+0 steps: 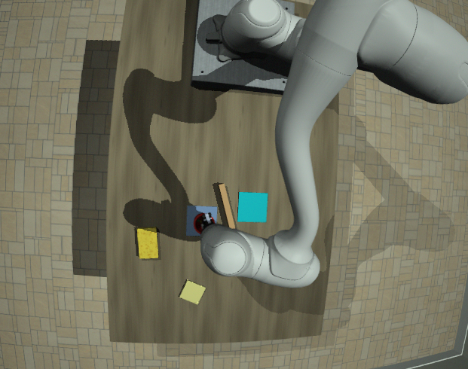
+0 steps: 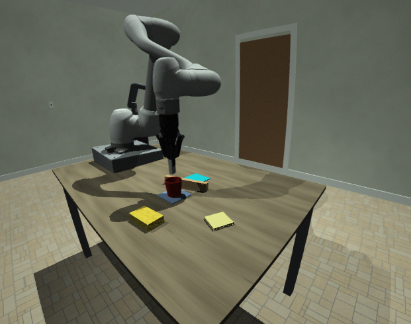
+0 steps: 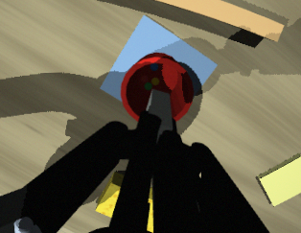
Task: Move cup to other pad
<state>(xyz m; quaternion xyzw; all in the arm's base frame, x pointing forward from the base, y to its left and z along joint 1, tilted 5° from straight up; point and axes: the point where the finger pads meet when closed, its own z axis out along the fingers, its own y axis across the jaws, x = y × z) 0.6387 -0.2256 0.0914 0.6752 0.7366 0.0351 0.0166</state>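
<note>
Right now the red cup is 11 cm below my hand. Also, from my hand: wooden rail: 1 cm behind, 10 cm to the left, 13 cm below.
</note>
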